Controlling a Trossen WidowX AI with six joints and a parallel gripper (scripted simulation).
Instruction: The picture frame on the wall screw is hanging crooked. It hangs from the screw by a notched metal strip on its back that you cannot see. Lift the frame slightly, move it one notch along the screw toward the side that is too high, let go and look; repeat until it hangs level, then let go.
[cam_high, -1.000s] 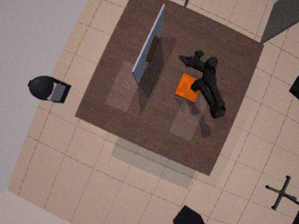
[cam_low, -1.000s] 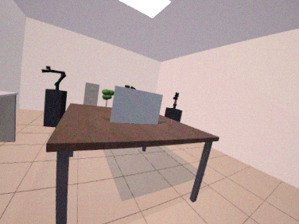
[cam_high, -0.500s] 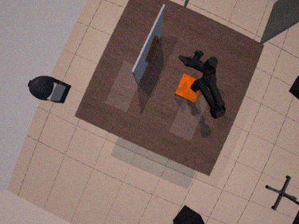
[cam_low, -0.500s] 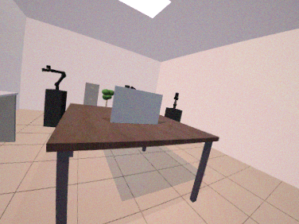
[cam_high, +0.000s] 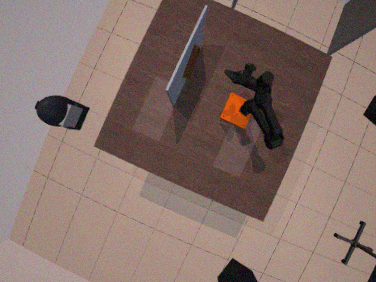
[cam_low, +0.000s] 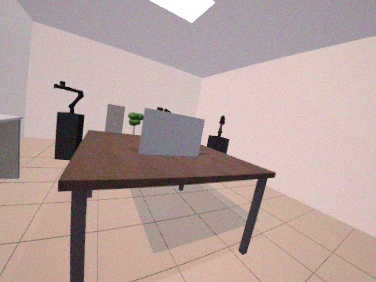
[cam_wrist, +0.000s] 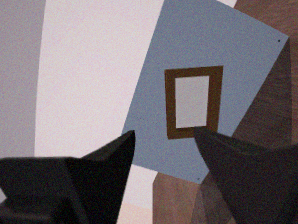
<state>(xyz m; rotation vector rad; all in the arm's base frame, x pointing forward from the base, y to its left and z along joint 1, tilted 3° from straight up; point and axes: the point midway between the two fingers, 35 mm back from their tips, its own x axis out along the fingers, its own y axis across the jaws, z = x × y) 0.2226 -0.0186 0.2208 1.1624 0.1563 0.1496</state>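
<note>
The brown picture frame is 200 mm ahead of my gripper tip, 30 mm to the left of it and 90 mm below it. From my gripper tip the other things lie so: wall panel: 210 mm ahead, 40 mm to the left, 100 mm below.
</note>
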